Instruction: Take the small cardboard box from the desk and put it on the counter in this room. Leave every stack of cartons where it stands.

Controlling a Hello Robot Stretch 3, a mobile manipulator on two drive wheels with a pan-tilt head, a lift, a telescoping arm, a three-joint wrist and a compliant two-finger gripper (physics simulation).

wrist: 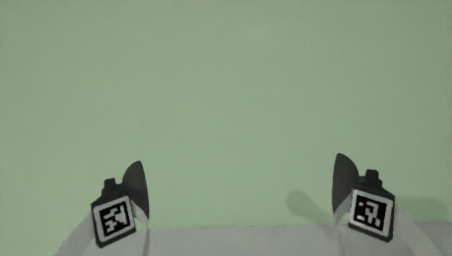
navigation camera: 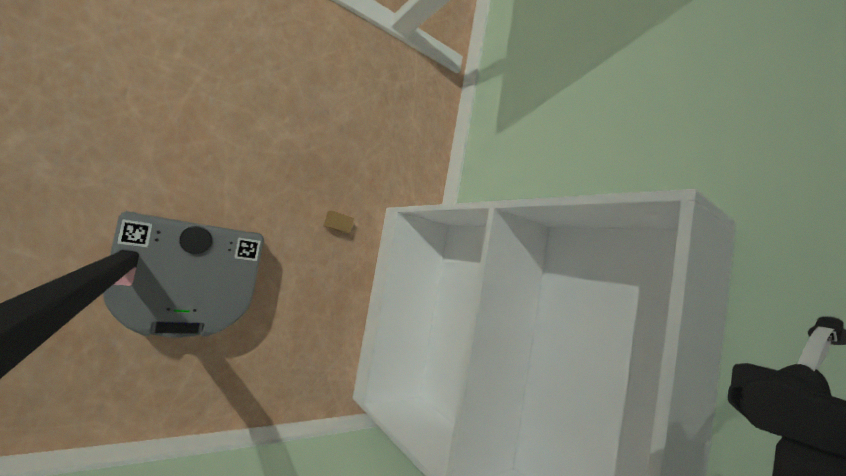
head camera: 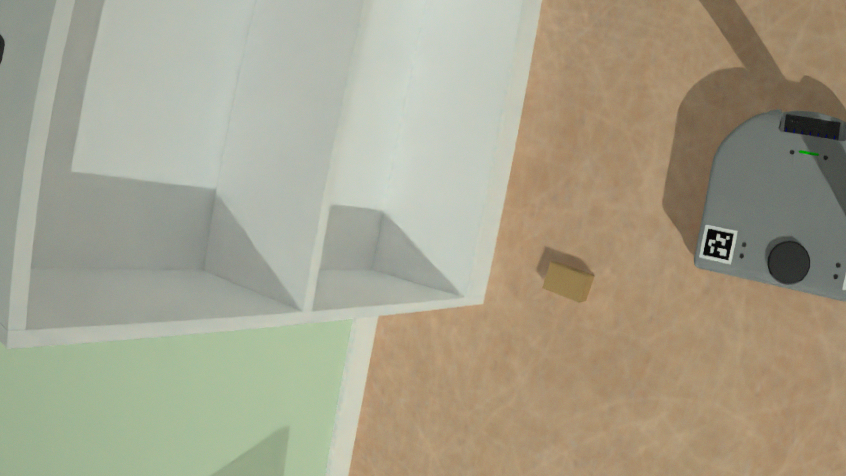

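Where they show: robot's base, origin of its link: (navigation camera: pixel 195 238) (head camera: pixel 786 260).
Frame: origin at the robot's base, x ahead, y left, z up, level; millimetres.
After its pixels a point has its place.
Note:
The small cardboard box (head camera: pixel 567 281) @(x 139, y -435, z 50 mm) (navigation camera: pixel 339 222) @(x 139, y -433, z 50 mm) lies on the brown floor, between my base and the front of a white open-fronted unit, touching neither. My gripper (navigation camera: pixel 827 331) (wrist: pixel 238 177) @(x -24, y -684, z 1219 mm) is open and empty. In the wrist view its fingers stand wide apart, with green wall beyond and a strip of pale grey surface below. In the navigation camera it is at the right, beside the unit's top, far from the box; one finger shows. Which furniture is the desk or the counter cannot be told for sure. Stacks of cartons do not show.
The white unit (head camera: pixel 318 254) (navigation camera: pixel 675 284) has two open compartments and stands against the green wall. My grey base (head camera: pixel 751 189) @(x -109, y -90, z 160 mm) (navigation camera: pixel 212 278) @(x -96, y -57, z 160 mm) is on the floor on the box's other side. A white furniture leg (navigation camera: pixel 434 47) stands near the wall's skirting at the top.

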